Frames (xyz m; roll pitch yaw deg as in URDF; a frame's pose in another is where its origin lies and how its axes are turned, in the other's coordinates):
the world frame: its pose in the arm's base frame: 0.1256 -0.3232 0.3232 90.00 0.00 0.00
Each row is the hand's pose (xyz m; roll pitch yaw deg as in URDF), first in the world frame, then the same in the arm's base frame.
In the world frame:
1: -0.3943 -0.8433 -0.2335 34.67 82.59 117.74
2: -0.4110 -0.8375 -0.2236 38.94 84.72 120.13
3: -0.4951 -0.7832 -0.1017 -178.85 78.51 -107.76
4: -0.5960 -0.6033 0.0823 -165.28 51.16 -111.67
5: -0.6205 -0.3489 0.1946 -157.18 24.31 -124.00
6: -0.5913 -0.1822 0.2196 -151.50 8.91 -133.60
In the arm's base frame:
1: -0.2687 -0.0897 -0.5201 6.73 -6.55 93.46
2: -0.2854 -0.0996 -0.5143 8.70 -4.56 92.66
3: -0.3695 -0.2215 -0.4600 19.25 10.94 93.55
4: -0.4704 -0.4055 -0.2801 41.75 35.65 106.56
5: -0.4949 -0.5178 -0.0257 81.42 49.07 141.07
6: -0.4657 -0.5428 0.1410 109.26 45.68 167.19

